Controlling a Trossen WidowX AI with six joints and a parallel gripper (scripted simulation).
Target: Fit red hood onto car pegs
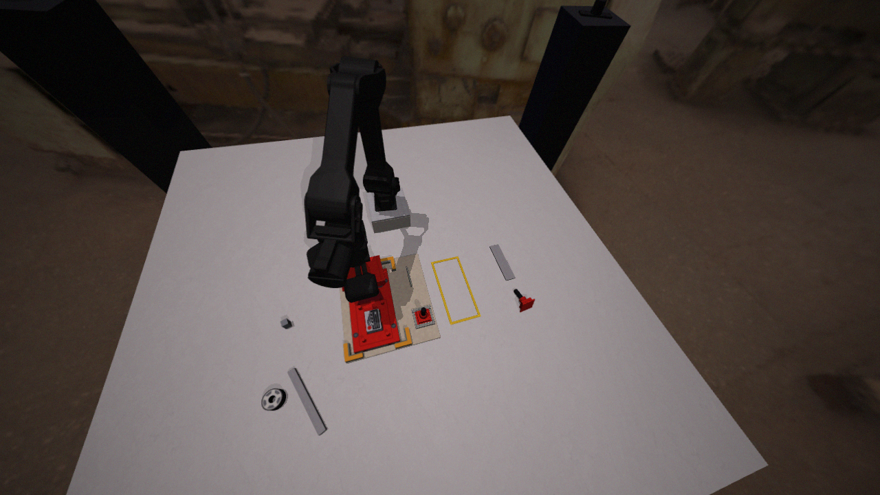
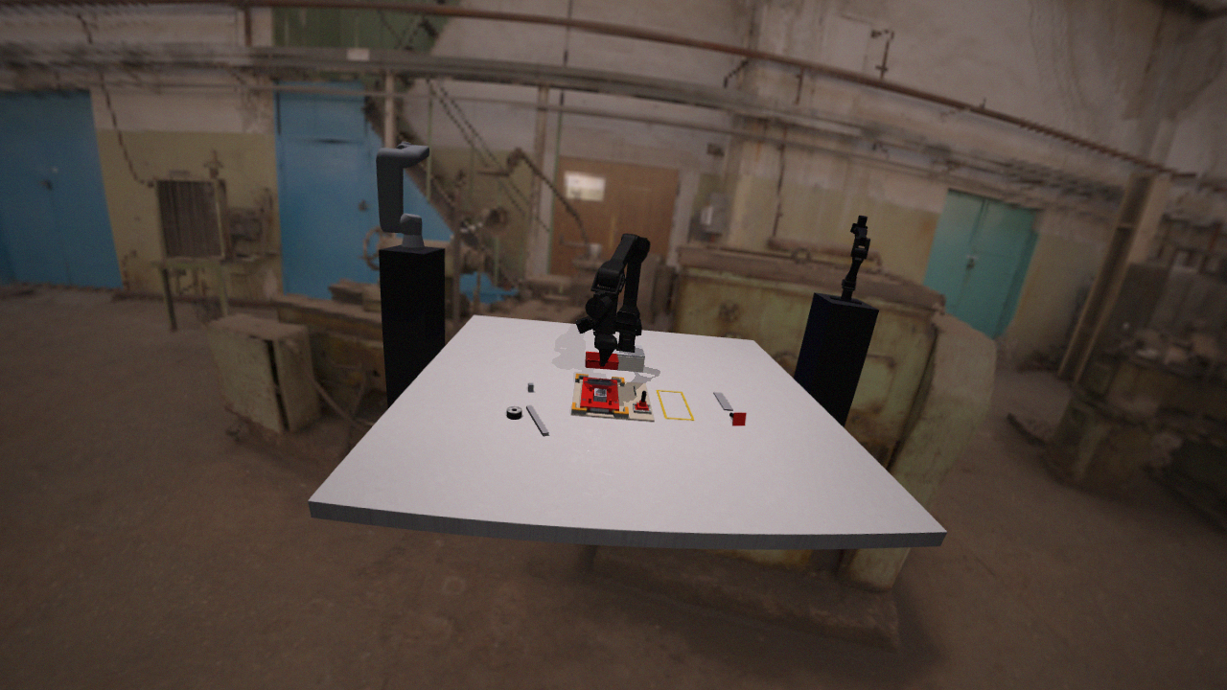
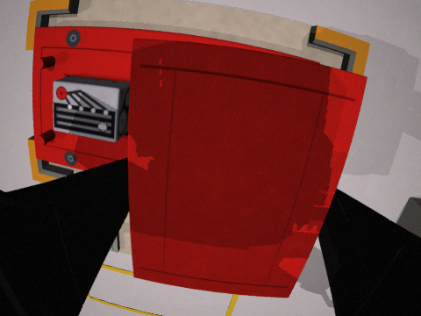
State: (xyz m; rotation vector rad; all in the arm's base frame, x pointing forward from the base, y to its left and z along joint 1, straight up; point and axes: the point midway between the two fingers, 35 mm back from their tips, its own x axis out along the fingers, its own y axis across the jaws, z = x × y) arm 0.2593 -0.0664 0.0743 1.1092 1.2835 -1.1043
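The grey engine block lies 9 cm ahead of my gripper tip, 8 cm below it and 2 cm to the left of it. The rest, counted from my gripper tip: red hood 1 cm above; wheel 22 cm ahead, 20 cm to the right, 9 cm below.
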